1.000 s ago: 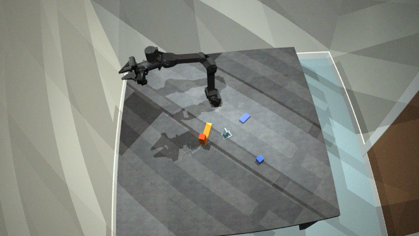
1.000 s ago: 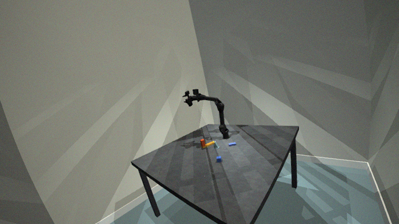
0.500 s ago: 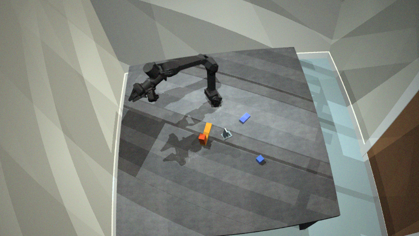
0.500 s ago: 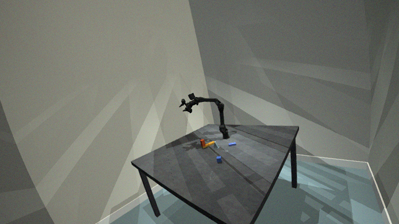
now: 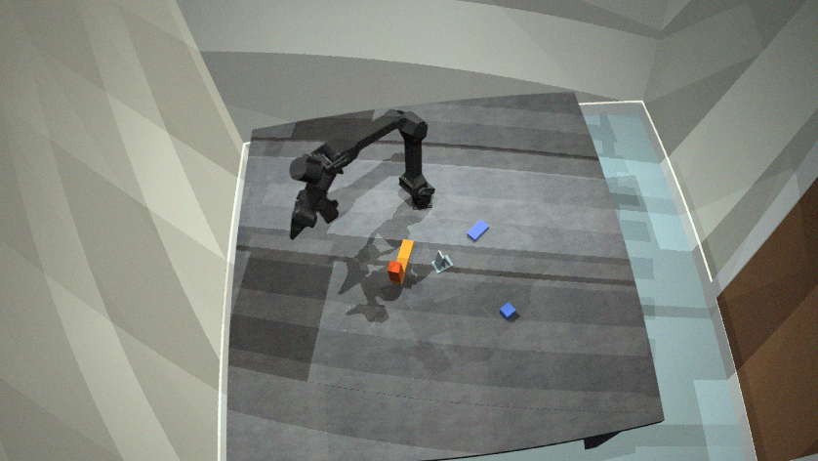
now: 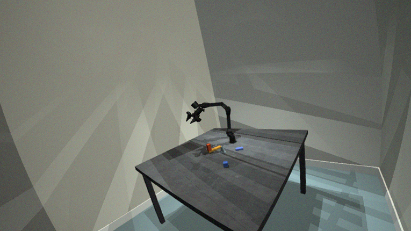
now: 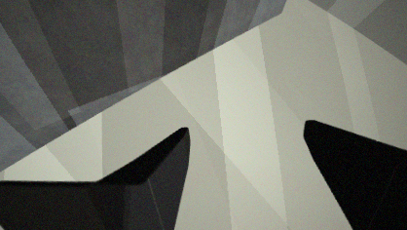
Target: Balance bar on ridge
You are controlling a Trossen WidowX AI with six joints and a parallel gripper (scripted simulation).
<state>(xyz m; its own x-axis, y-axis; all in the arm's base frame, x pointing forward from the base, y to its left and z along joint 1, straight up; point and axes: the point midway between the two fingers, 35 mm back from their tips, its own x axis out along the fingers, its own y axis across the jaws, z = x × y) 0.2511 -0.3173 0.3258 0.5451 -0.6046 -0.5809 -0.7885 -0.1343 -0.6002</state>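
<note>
The flat blue block is 51 cm to the left of my gripper tip, 30 cm below it and 13 cm behind it. Round my gripper tip: small blue cube (56 cm to the left, 29 cm below, 16 cm ahead).
</note>
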